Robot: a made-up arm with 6 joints. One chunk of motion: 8 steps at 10 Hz.
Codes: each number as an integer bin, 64 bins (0 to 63) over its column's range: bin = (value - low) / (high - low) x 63, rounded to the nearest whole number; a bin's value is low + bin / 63 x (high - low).
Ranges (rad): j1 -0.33..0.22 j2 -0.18..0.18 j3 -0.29..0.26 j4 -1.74..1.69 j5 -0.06..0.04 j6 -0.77..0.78
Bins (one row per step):
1: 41 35 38 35 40 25
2: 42 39 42 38 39 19
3: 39 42 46 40 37 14
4: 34 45 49 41 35 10
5: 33 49 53 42 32 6
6: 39 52 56 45 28 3
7: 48 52 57 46 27 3
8: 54 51 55 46 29 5
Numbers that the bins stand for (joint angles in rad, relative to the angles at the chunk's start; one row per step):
1: 0.0279 0.0200 0.0417 0.1656 0.0035 -0.1549
2: 0.0367 0.0429 0.0767 0.3289 0.0019 -0.3025
3: 0.0105 0.0600 0.1116 0.4378 -0.0013 -0.4256
4: -0.0332 0.0771 0.1378 0.4922 -0.0044 -0.5240
5: -0.0419 0.1000 0.1727 0.5467 -0.0092 -0.6224
6: 0.0105 0.1171 0.1989 0.7100 -0.0156 -0.6962
7: 0.0890 0.1171 0.2076 0.7644 -0.0171 -0.6962
8: 0.1414 0.1114 0.1902 0.7644 -0.0140 -0.6470

